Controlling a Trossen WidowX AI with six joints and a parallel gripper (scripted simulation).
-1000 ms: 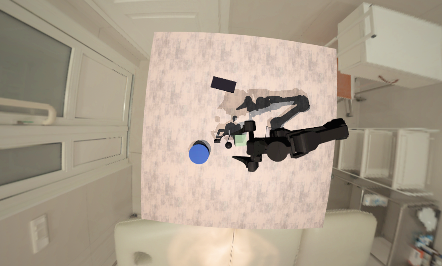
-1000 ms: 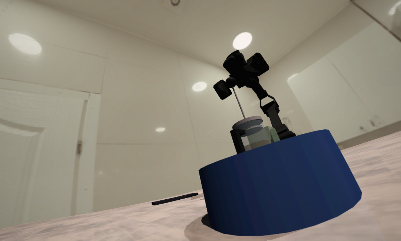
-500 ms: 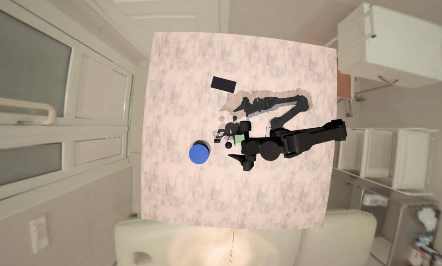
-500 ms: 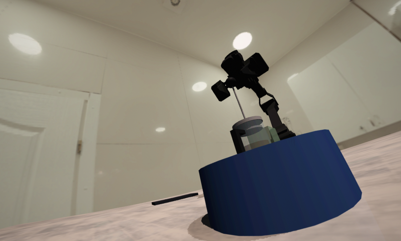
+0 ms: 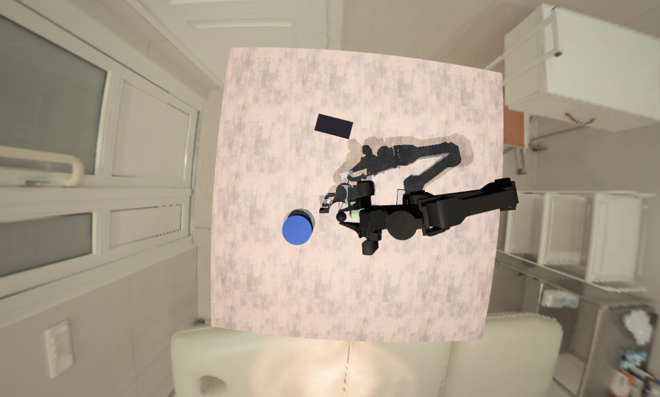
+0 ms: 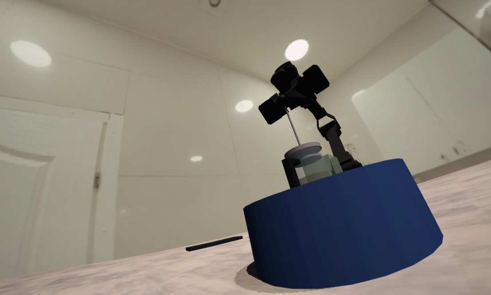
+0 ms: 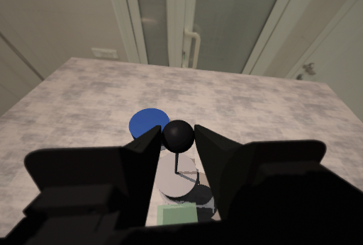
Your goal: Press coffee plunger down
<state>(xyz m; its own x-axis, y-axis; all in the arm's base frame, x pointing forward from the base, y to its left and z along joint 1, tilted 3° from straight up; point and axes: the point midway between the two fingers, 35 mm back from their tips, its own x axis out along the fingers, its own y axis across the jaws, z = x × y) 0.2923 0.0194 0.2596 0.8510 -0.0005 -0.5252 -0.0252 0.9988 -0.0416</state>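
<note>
My gripper tip is 10 mm short of the coffee press and 130 mm above it. Also, from my gripper tip: pale green block 80 mm behind, 200 mm below.
</note>
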